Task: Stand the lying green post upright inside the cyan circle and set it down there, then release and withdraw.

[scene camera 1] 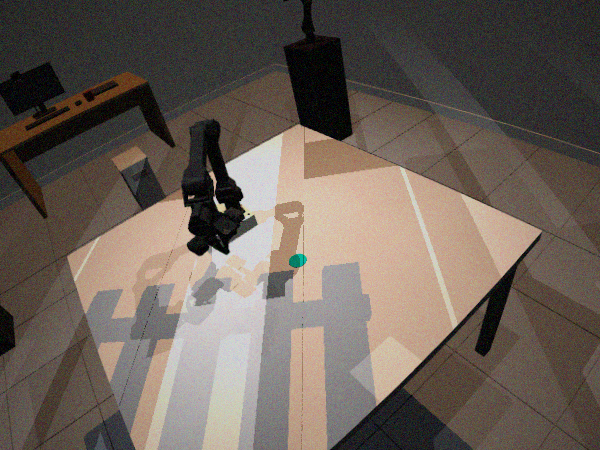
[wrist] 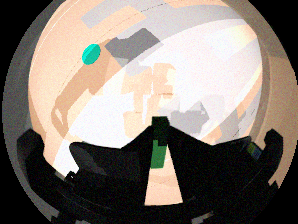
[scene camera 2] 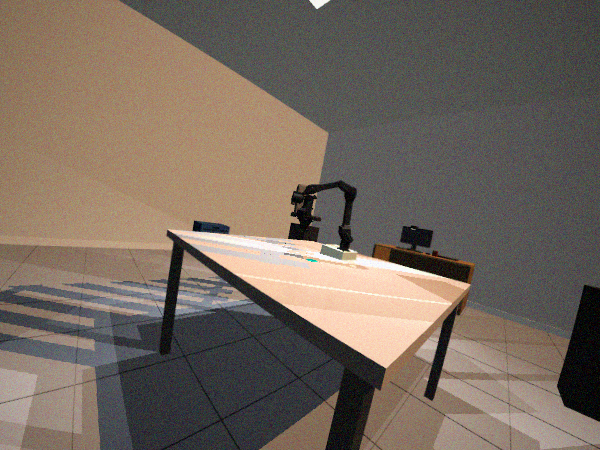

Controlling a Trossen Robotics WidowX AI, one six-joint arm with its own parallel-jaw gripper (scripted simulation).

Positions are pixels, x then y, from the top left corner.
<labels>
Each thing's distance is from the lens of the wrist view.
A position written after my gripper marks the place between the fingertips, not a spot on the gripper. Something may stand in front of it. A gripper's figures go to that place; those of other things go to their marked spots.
my gripper (wrist: 159,129): 0.10 m
green post (wrist: 160,123): 0.09 m
</labels>
